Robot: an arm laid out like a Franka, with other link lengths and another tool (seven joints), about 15 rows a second.
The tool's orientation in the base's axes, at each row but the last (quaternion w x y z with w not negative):
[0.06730, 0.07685, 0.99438, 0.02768]
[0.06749, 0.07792, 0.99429, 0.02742]
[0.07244, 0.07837, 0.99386, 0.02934]
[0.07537, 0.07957, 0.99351, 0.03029]
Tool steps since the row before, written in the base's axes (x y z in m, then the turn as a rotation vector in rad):
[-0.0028, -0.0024, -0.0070, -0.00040, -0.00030, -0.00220]
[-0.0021, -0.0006, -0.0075, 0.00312, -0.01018, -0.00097]
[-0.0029, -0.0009, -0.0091, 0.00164, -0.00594, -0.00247]
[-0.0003, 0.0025, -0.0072, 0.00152, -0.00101, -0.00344]
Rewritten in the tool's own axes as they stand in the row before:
[0.0033, -0.0032, 0.0064, 0.00063, -0.00050, 0.00211]
[0.0029, -0.0014, 0.0071, -0.00454, -0.00963, 0.00094]
[0.0040, -0.0020, 0.0085, -0.00221, -0.00578, 0.00240]
[0.0017, 0.0019, 0.0072, -0.00115, -0.00101, 0.00358]

